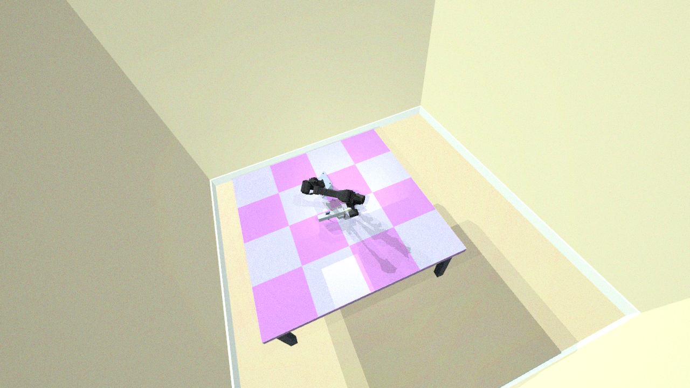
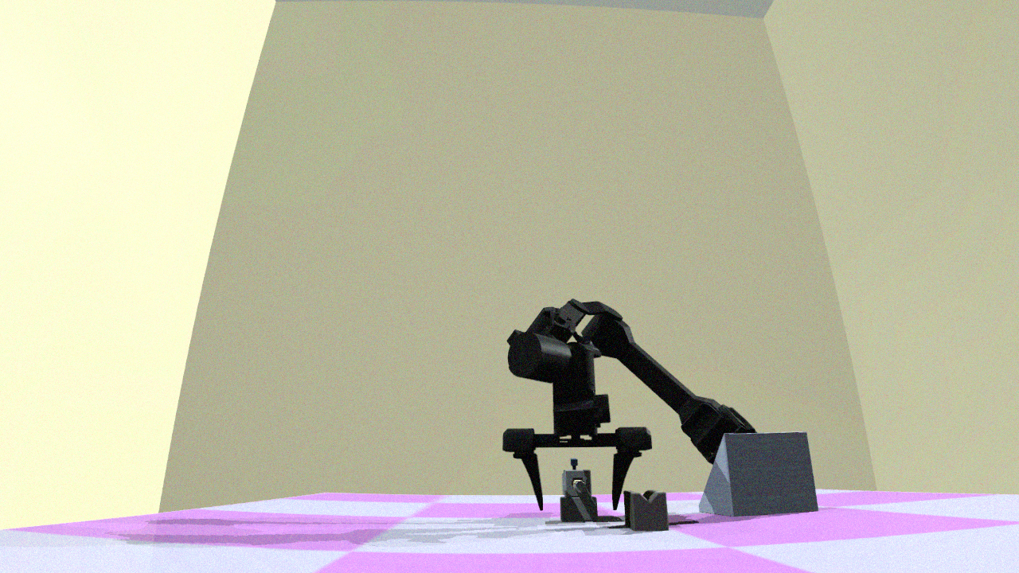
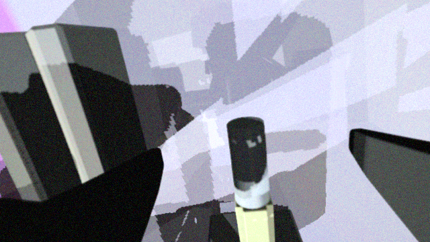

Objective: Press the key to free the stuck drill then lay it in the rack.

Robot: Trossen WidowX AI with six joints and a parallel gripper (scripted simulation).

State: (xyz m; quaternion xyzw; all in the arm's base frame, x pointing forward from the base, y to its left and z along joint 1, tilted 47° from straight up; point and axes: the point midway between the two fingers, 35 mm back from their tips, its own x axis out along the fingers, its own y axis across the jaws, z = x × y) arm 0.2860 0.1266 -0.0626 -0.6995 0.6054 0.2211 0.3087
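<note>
Right now my gripper tip is 10 mm past the drill, 40 mm to the left of it and 30 mm below it. Also, from my gripper tip: key: 10 mm behind, 160 mm to the right, 30 mm above; then grey holder block: 10 mm behind, 140 mm to the right, 20 mm above; then rack: 80 mm behind, 30 mm to the left.
</note>
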